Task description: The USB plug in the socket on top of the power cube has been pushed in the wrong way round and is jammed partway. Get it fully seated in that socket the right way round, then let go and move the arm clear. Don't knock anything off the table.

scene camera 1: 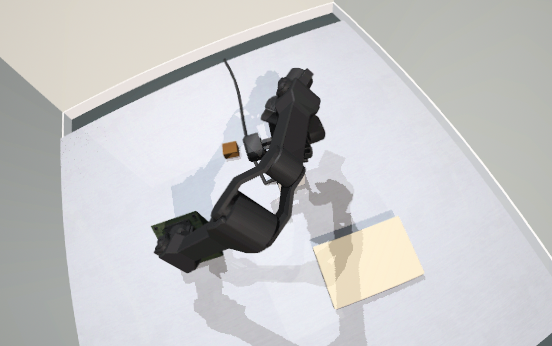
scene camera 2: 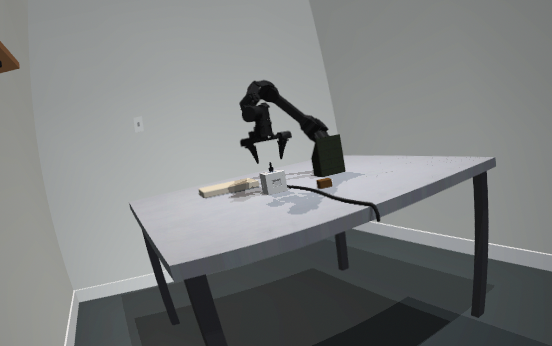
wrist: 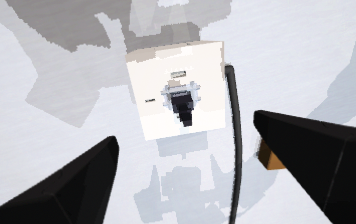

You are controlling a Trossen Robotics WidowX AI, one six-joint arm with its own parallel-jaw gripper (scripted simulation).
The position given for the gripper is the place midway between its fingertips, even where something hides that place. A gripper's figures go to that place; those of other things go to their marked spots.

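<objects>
Gripper [scene camera 1: 286, 154], 0.72 m from the lens. Flat beige board [scene camera 1: 355, 266], 0.74 m from the lens.
</objects>
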